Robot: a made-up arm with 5 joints.
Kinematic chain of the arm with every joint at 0, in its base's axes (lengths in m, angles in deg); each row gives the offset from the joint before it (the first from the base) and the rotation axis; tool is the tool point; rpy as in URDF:
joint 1: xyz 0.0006 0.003 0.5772 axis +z
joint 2: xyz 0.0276 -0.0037 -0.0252 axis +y
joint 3: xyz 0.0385 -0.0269 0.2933 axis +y
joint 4: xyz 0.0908 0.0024 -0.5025 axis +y
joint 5: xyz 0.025 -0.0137 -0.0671 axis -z
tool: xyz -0.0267 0.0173 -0.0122 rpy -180 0 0
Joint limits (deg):
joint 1: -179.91..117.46
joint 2: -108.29..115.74
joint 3: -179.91..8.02
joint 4: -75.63..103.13
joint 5: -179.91..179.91
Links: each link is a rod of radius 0.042 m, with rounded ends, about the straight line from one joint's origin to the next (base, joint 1, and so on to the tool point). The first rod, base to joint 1, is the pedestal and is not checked.
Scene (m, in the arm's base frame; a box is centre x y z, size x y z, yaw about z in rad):
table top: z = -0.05
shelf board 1: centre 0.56 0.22 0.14 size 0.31 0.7 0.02 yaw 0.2
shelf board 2: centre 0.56 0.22 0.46 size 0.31 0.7 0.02 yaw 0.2
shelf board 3: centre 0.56 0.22 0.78 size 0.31 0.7 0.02 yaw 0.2
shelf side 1: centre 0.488 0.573 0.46 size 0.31 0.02 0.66 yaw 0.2
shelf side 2: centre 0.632 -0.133 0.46 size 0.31 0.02 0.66 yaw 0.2
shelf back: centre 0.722 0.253 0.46 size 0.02 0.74 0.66 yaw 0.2
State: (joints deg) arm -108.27 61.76 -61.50 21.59 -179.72
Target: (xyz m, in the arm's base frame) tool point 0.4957 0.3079 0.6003
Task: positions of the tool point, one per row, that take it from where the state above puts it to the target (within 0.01 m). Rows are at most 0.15 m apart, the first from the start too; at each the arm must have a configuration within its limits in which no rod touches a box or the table.
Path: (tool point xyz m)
1: -0.0539 -0.3219 0.1088
2: 0.0217 -0.2299 0.1567
3: 0.0291 -0.1278 0.2029
4: 0.1340 -0.1542 0.2335
5: 0.2412 -0.1211 0.2849
6: 0.3179 -0.0361 0.3531
7: 0.3412 0.0761 0.4327
8: 0.3056 0.1826 0.5175
9: 0.2246 0.2530 0.6003
10: 0.2998 0.2835 0.6229
11: 0.3930 0.3055 0.6246
12: 0.4957 0.3079 0.6002

